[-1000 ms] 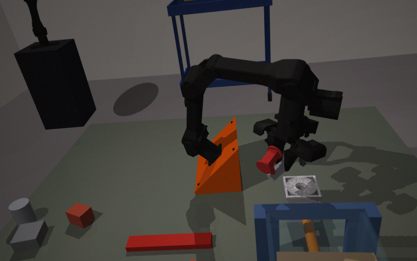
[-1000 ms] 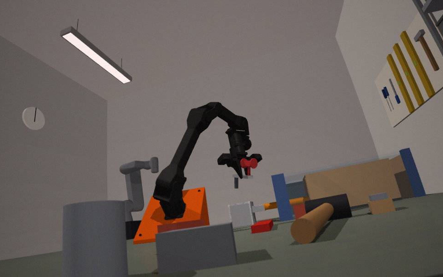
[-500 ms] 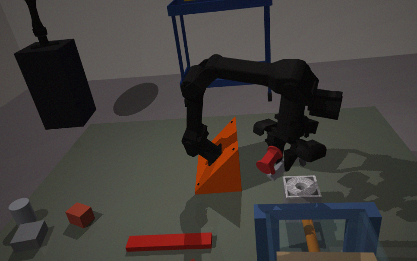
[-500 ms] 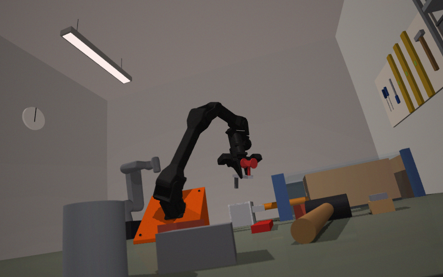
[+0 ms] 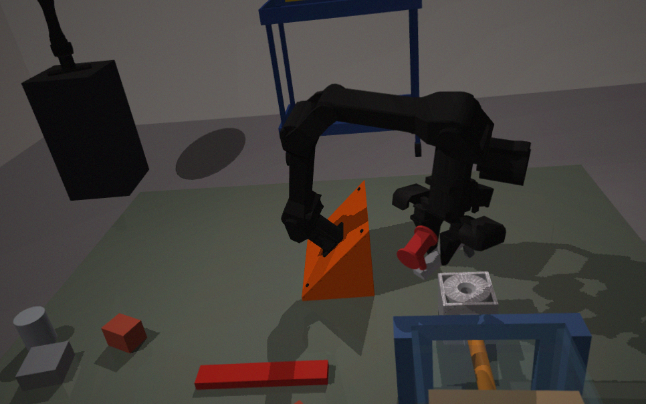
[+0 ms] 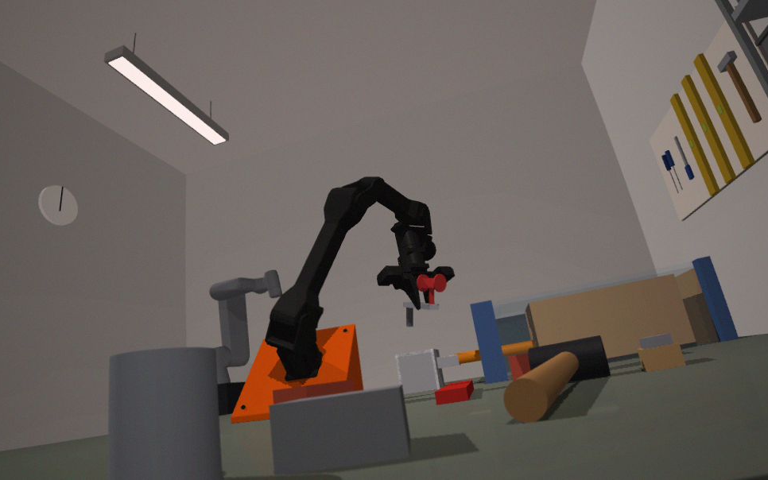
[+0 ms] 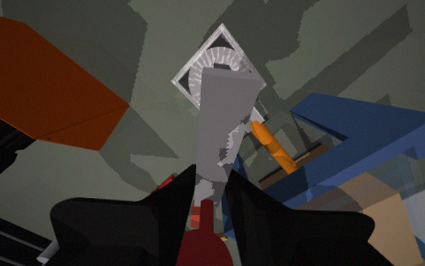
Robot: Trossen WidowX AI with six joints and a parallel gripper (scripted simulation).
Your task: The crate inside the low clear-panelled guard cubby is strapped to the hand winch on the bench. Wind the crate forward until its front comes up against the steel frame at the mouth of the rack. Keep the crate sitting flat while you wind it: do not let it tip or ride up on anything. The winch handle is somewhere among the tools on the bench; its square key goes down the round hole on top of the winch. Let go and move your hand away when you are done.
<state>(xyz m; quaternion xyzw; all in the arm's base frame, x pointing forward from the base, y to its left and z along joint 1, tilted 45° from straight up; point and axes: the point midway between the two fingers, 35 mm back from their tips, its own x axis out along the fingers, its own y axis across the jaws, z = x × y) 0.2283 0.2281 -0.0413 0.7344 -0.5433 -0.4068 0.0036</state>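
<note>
The grey crank arm lies 2 cm above my gripper tip. Round my gripper tip: frame 12 cm ahead, 7 cm below, 5 cm to the left; grey winch 15 cm below, 5 cm to the left, 5 cm behind; red knob 4 cm above, 3 cm to the right, 3 cm ahead.
</note>
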